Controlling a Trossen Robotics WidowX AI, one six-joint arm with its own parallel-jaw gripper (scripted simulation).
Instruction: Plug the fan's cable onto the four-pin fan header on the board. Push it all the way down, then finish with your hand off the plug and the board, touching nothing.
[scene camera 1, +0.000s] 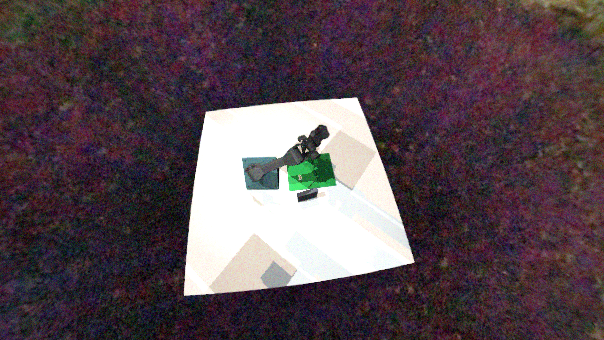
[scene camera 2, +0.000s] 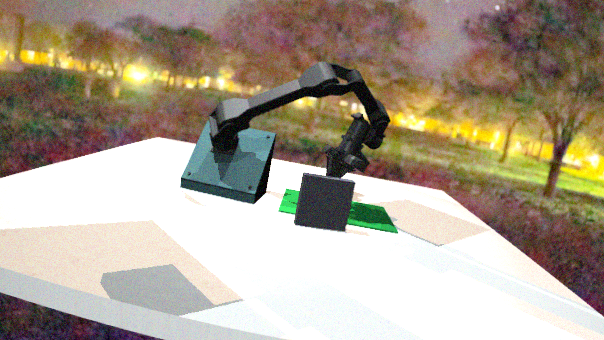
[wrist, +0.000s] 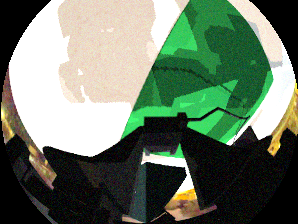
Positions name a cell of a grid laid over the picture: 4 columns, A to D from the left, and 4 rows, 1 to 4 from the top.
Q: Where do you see a dark plug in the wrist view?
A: At C3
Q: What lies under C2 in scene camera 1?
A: A green board.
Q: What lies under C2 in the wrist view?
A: A green board.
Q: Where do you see the gripper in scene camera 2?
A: C3
